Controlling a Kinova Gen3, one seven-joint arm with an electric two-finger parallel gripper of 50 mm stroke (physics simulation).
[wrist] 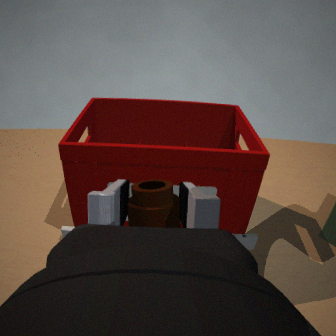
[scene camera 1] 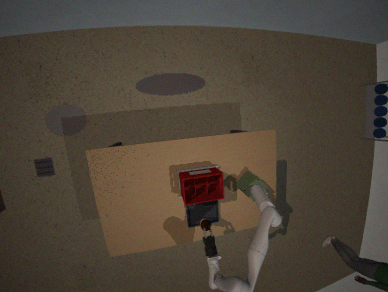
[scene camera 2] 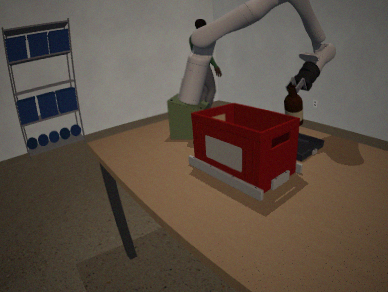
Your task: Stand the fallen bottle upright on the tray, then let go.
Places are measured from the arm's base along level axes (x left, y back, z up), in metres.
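Pixels of known places: gripper, fingertip midpoint: point(wrist: 153, 196) point(scene camera 1: 207, 226) point(scene camera 2: 291, 89); arm's base, origin of the base link: point(scene camera 1: 256, 189) point(scene camera 2: 189, 101).
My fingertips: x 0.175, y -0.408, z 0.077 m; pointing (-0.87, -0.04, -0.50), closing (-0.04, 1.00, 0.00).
Observation:
Ahead of a thing's pixels: the offset from my fingertips to its top centre. "spot": to the spot under its first point. Level surfaces: height alone.
The brown bottle @[dz +0.016, dx +0.027, dy +0.007 m] point(scene camera 1: 205, 224) point(scene camera 2: 293, 106) point(wrist: 152, 212) with a pale label hangs close to upright, neck up. My gripper point(scene camera 1: 206, 230) point(scene camera 2: 293, 88) point(wrist: 153, 196) is shut on its neck, one finger on each side. The black tray @[spot: dz -0.218, dx +0.040, dy -0.042 m] point(scene camera 1: 194, 216) point(scene camera 2: 310, 146) lies on the table beside the red crate. In scene camera 2 the bottle's base shows above the level of the tray, behind the crate's corner. From above, the bottle is over the tray's edge that faces away from the crate. The bottle hides its own base in the wrist view.
The red crate @[dz -0.049, dx -0.250, dy +0.001 m] point(scene camera 1: 201, 201) point(scene camera 2: 276, 161) point(wrist: 100, 172) stands on the table @[dz -0.224 m] point(scene camera 1: 135, 200) point(scene camera 2: 150, 175) between pale rails @[dz -0.194, dx -0.349, dy -0.002 m] point(scene camera 2: 225, 177). The arm's green base block point(scene camera 1: 245, 186) point(scene camera 2: 180, 120) point(wrist: 330, 227) is off to one side. A person point(scene camera 1: 350, 257) point(scene camera 2: 210, 85) is beyond the table.

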